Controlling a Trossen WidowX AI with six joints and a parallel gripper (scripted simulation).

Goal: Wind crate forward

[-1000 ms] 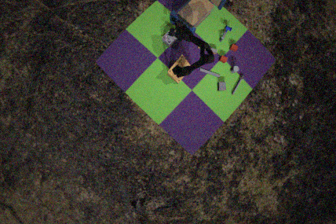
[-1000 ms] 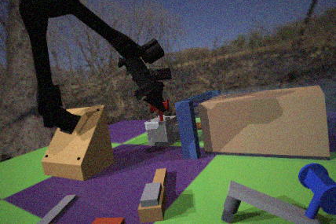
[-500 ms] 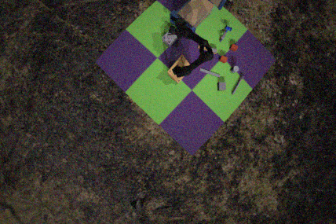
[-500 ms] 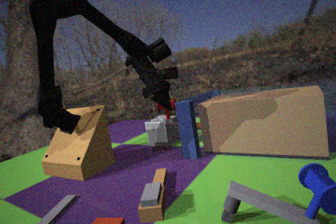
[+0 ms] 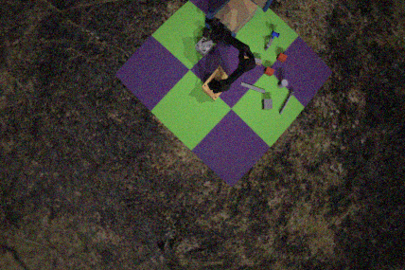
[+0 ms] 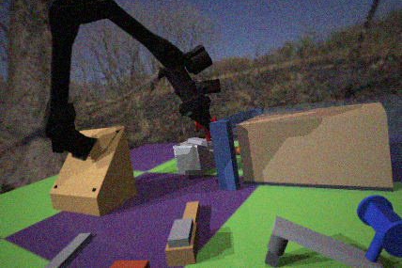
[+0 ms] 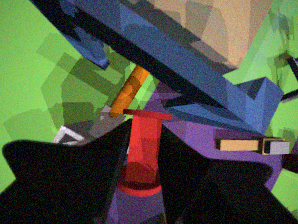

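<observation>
Right now my gripper tip is 12 cm past the grey winch, 2 cm to the right of it and 10 cm above it. From my gripper tip the other things lie so: red grip: 1 cm behind, 1 cm to the right; grey bar: 3 cm behind, 44 cm to the right, 13 cm below; wood-and-grey block: 11 cm ahead, 28 cm to the right, 11 cm below.
</observation>
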